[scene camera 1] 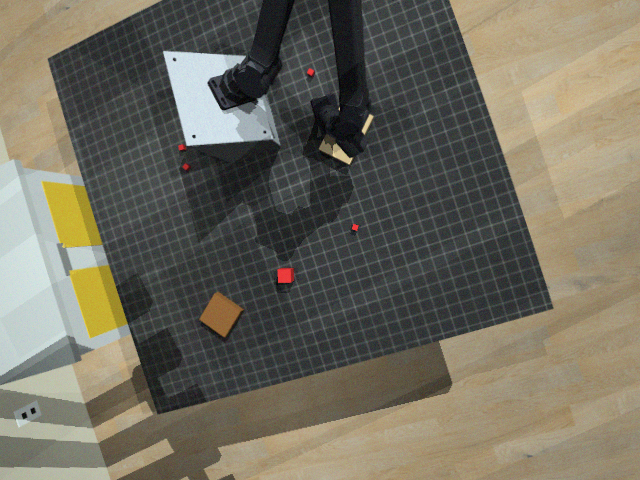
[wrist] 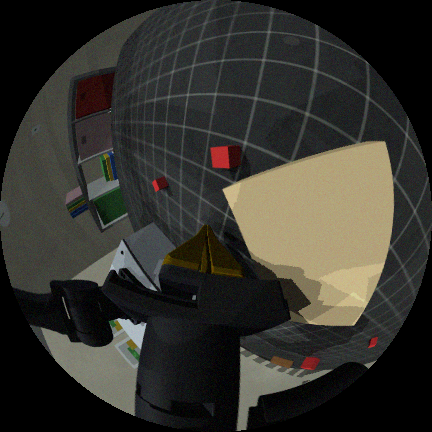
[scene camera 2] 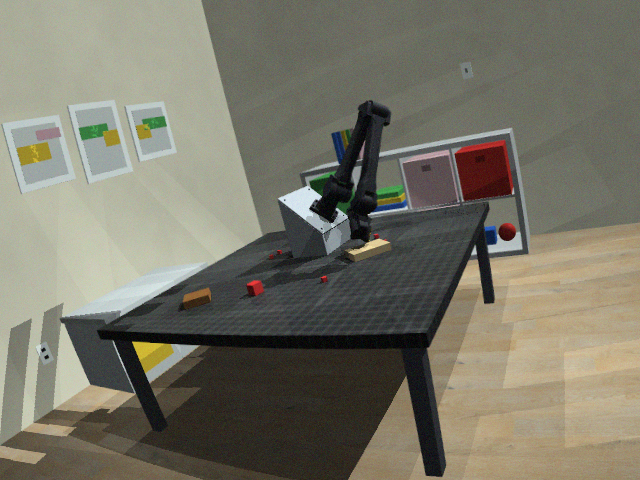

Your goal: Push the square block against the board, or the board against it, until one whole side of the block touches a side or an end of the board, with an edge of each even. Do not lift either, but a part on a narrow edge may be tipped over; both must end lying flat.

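Seen in the pictures: gripper, fingertip midpoint: (scene camera 1: pixel 321 105) (wrist: pixel 205 229) (scene camera 2: pixel 367 241); arm's base, link origin: (scene camera 1: pixel 232 90) (scene camera 2: pixel 323 211).
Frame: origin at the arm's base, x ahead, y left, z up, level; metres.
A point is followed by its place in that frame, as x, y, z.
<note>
The brown square block (scene camera 1: pixel 221 314) @[0.541, -0.367, -0.126] (scene camera 2: pixel 196 299) @[0.583, -0.345, -0.130] (wrist: pixel 281 361) @[0.515, -0.330, -0.137] lies flat near the table's left front corner. The pale wooden board (scene camera 1: pixel 336 149) @[0.248, 0.179, -0.126] (scene camera 2: pixel 368 250) @[0.266, 0.241, -0.129] (wrist: pixel 325 210) @[0.192, 0.270, -0.126] lies flat, well apart from the block, right of the white box. The arm hides much of it in the top view. My gripper (scene camera 2: pixel 357 241) @[0.105, 0.195, -0.137] (wrist: pixel 205 229) @[0.105, 0.195, -0.137] is shut and empty, low by the board. In the wrist view its yellow fingertips point beside the board's near left side. The fingertips are hidden in the top view, and whether they touch the board I cannot tell.
The arm stands on a white sloped box (scene camera 1: pixel 196 98) @[0.007, -0.078, 0.076] (scene camera 2: pixel 310 217) @[0.101, -0.023, 0.004] (wrist: pixel 155 245) @[-0.030, 0.064, -0.121]. A larger red cube (scene camera 1: pixel 285 275) @[0.516, -0.120, -0.115] (scene camera 2: pixel 254 287) @[0.537, -0.112, -0.125] (wrist: pixel 310 363) @[0.503, -0.104, -0.131] sits between block and board. Small red cubes lie around, one (scene camera 1: pixel 355 227) @[0.477, 0.129, -0.139] (scene camera 2: pixel 324 279) @[0.484, 0.132, -0.146] (wrist: pixel 373 342) in front of the board, one (scene camera 1: pixel 310 72) @[0.001, 0.209, -0.139] behind it.
</note>
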